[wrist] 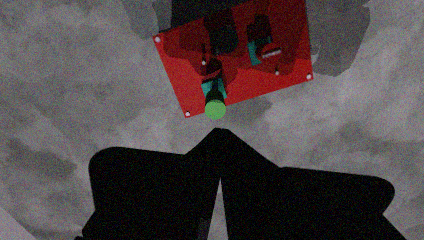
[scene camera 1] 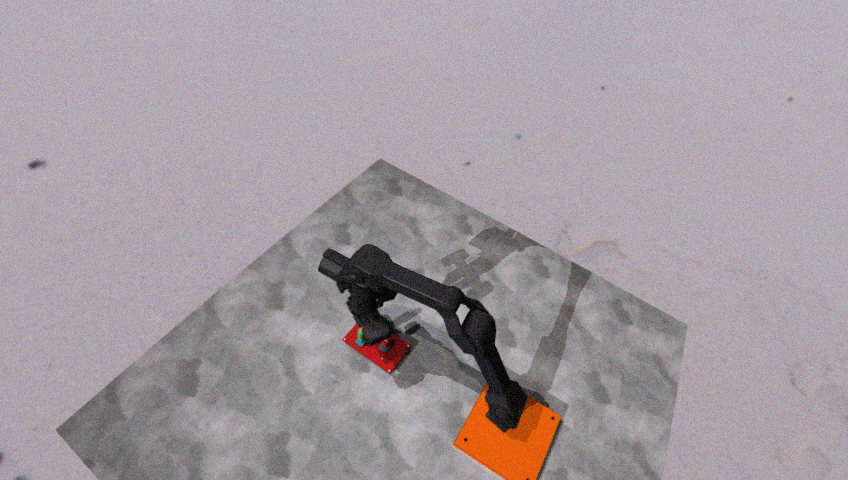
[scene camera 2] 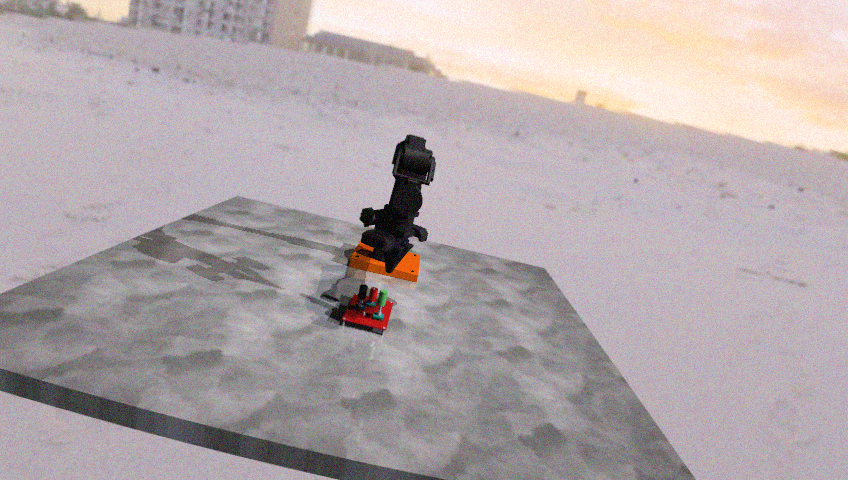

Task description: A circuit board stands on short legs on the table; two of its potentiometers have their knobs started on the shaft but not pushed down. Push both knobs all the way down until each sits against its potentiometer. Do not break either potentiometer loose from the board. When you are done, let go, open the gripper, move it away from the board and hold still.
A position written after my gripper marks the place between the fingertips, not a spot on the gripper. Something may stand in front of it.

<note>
My gripper [scene camera 2: 388, 272] is shut, with nothing in its grasp.
My gripper also shows in the wrist view [wrist: 220, 135] and in scene camera 1 [scene camera 1: 362, 323].
</note>
